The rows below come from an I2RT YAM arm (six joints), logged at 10 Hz.
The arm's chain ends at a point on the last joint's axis. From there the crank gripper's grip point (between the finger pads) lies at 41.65 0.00 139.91 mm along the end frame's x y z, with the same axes.
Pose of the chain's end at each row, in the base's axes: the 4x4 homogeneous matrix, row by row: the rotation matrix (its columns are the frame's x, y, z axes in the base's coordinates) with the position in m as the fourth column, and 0 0 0 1 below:
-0.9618 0.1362 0.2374 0.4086; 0.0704 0.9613 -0.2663 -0.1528; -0.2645 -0.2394 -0.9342 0.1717; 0 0 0 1
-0.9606 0.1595 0.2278 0.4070; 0.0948 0.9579 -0.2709 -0.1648; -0.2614 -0.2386 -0.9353 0.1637; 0 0 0 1
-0.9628 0.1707 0.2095 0.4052; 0.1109 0.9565 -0.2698 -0.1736; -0.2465 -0.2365 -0.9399 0.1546; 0 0 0 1
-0.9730 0.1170 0.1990 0.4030; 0.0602 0.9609 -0.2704 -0.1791; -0.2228 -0.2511 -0.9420 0.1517; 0 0 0 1
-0.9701 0.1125 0.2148 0.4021; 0.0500 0.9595 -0.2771 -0.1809; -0.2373 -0.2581 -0.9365 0.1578; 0 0 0 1
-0.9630 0.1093 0.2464 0.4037; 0.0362 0.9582 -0.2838 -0.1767; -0.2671 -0.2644 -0.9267 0.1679; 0 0 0 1
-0.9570 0.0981 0.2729 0.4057; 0.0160 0.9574 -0.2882 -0.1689; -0.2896 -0.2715 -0.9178 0.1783; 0 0 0 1
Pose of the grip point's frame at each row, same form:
-0.9618 0.1362 0.2374 0.4018; 0.0704 0.9613 -0.2663 -0.1871; -0.2645 -0.2394 -0.9342 0.0300; 0 0 0 1
-0.9606 0.1595 0.2278 0.3989; 0.0948 0.9579 -0.2709 -0.1988; -0.2614 -0.2386 -0.9353 0.0220; 0 0 0 1
-0.9628 0.1707 0.2095 0.3944; 0.1109 0.9565 -0.2698 -0.2067; -0.2465 -0.2365 -0.9399 0.0128; 0 0 0 1
-0.9730 0.1170 0.1990 0.3903; 0.0602 0.9609 -0.2704 -0.2144; -0.2228 -0.2511 -0.9420 0.0106; 0 0 0 1
-0.9701 0.1125 0.2148 0.3917; 0.0500 0.9595 -0.2771 -0.2176; -0.2373 -0.2581 -0.9365 0.0169; 0 0 0 1
-0.9630 0.1093 0.2464 0.3981; 0.0362 0.9582 -0.2838 -0.2149; -0.2671 -0.2644 -0.9267 0.0271; 0 0 0 1
-0.9570 0.0981 0.2729 0.4040; 0.0160 0.9574 -0.2882 -0.2086; -0.2896 -0.2715 -0.9178 0.0378; 0 0 0 1

